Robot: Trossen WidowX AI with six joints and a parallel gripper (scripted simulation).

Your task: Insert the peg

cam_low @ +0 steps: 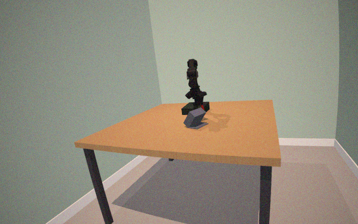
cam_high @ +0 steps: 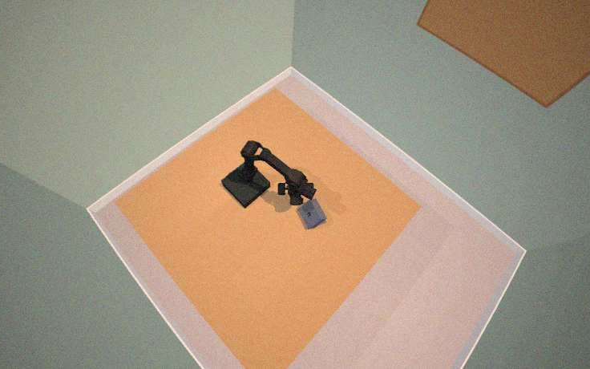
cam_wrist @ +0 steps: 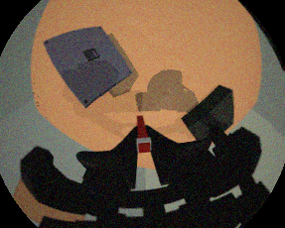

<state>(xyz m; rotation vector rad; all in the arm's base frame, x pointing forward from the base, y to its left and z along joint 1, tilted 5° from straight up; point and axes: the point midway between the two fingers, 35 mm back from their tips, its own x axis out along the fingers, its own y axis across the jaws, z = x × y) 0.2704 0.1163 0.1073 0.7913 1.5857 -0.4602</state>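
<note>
The grey-blue panel block lies 14 cm ahead of my gripper tip, 6 cm below it and 1 cm to the right of it. From my gripper tip the other things lie so: red peg 2 cm above.
</note>
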